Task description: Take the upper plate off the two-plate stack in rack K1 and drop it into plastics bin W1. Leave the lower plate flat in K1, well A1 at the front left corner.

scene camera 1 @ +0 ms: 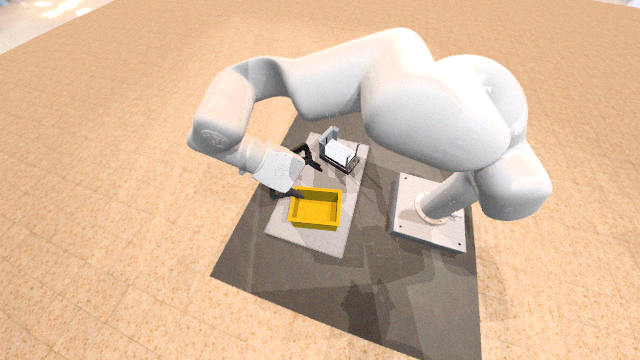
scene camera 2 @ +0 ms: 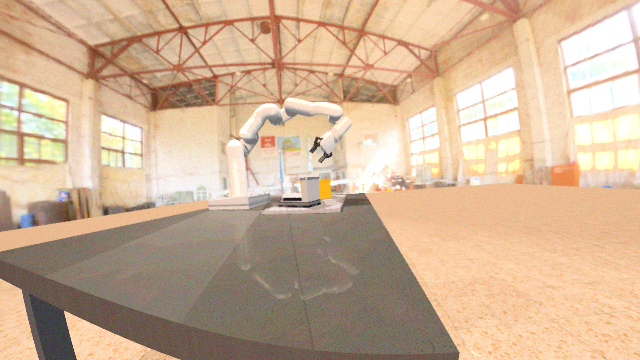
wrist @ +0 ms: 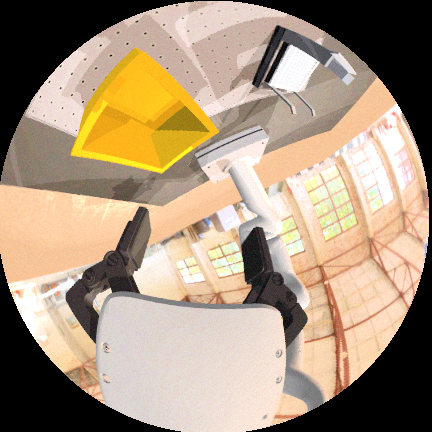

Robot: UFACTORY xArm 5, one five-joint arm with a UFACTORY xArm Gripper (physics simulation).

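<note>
Rack K1 (scene camera 1: 327,140) (scene camera 2: 310,192) (wrist: 267,59) has a dark base, a tall grey wall and thin upright prongs. A white plate top (scene camera 1: 340,151) (wrist: 294,69) lies flat in it; whether one or two plates are stacked there cannot be told. Bin W1 (scene camera 1: 315,225) (scene camera 2: 325,189) (wrist: 142,95) is yellow and open-topped; no plate shows inside in the scene camera 1 view. My gripper (scene camera 1: 312,183) (scene camera 2: 316,156) (wrist: 199,227) is open and empty, tilted, and hangs high above the board area, clear of rack and bin. Well A1 cannot be made out.
A pale perforated board (scene camera 1: 307,240) (wrist: 172,45) carries rack and bin on the dark table (scene camera 1: 300,275) (scene camera 2: 225,280). The arm's base plate (scene camera 1: 407,232) (scene camera 2: 235,202) (wrist: 235,145) stands beside the board. The arm arches high over the table.
</note>
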